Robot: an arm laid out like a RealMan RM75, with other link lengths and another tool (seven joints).
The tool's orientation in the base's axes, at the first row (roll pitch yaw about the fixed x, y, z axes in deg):
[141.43, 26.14, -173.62]
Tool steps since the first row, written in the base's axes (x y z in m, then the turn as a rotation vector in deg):
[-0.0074, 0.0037, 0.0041, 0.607, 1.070, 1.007]
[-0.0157, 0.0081, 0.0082, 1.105, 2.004, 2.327]
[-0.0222, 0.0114, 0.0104, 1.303, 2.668, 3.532]
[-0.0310, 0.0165, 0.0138, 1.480, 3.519, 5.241]
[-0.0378, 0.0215, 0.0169, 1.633, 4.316, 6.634]
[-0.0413, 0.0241, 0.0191, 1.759, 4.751, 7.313]
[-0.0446, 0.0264, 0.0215, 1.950, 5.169, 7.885]
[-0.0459, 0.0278, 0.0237, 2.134, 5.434, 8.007]
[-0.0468, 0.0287, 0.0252, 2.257, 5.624, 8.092]
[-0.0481, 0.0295, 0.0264, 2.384, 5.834, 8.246]
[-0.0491, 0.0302, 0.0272, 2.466, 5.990, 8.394]
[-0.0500, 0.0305, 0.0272, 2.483, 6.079, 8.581]
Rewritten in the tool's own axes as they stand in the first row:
[0.0044, 0.0077, -0.0025, -1.092, 1.144, 0.163]
[0.0096, 0.0163, -0.0047, -2.211, 2.401, -0.013]
[0.0141, 0.0223, -0.0059, -2.985, 3.500, -0.368]
[0.0199, 0.0312, -0.0073, -3.980, 5.028, -0.959]
[0.0241, 0.0391, -0.0080, -4.810, 6.347, -1.371]
[0.0260, 0.0435, -0.0088, -5.265, 7.007, -1.527]
[0.0277, 0.0478, -0.0099, -5.729, 7.570, -1.601]
[0.0277, 0.0505, -0.0109, -5.974, 7.770, -1.462]
[0.0278, 0.0524, -0.0116, -6.140, 7.915, -1.363]
[0.0283, 0.0541, -0.0123, -6.342, 8.112, -1.299]
[0.0288, 0.0554, -0.0126, -6.496, 8.282, -1.278]
[0.0296, 0.0560, -0.0127, -6.602, 8.447, -1.346]

